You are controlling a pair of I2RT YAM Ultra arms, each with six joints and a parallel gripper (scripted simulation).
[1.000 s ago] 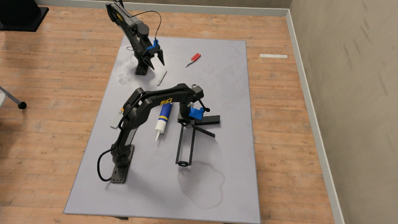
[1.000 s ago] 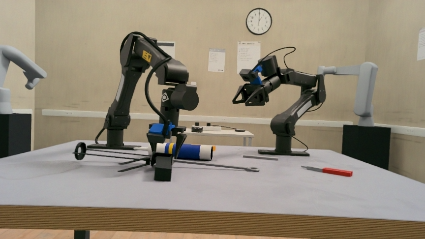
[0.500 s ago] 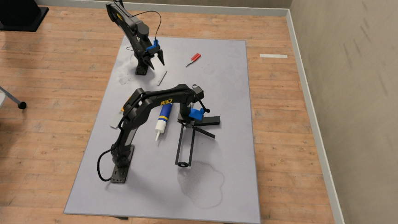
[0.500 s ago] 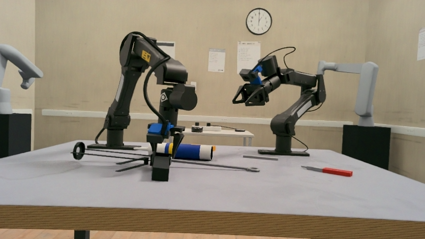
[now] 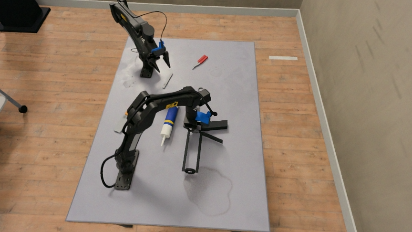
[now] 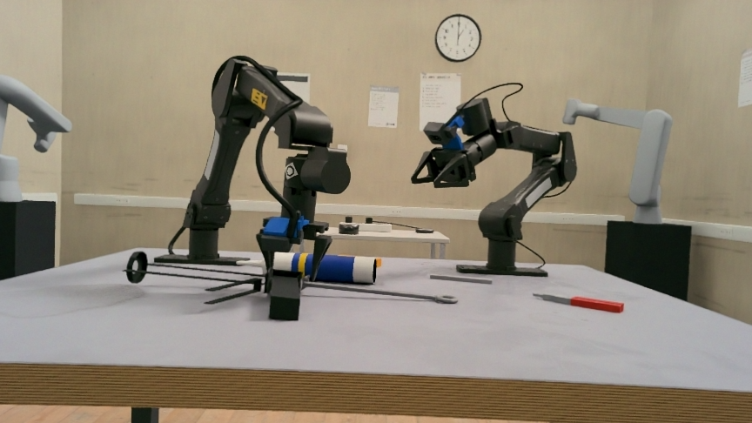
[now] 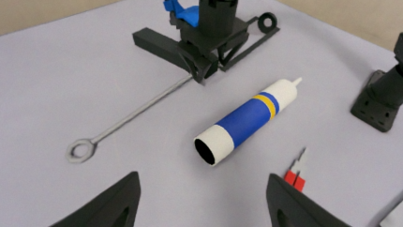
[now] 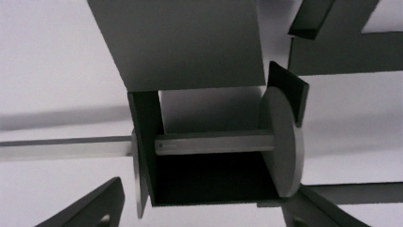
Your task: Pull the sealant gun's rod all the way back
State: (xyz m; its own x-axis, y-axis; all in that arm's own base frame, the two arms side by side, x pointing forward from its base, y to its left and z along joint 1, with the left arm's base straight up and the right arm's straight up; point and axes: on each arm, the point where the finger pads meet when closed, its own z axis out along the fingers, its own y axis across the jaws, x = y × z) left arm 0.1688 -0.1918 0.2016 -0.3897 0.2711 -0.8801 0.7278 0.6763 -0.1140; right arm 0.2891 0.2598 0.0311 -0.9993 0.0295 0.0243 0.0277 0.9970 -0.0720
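Now: right hand 2 cm short of the thumb plate, 2 cm to the right of it and 1 cm above it. From my right hand the other things lie so: putty knife 37 cm behind, 6 cm to the left, 2 cm below; grey bar 17 cm behind, 33 cm to the left, 3 cm below; white cartridge 13 cm behind, 1 cm to the left, 1 cm below.
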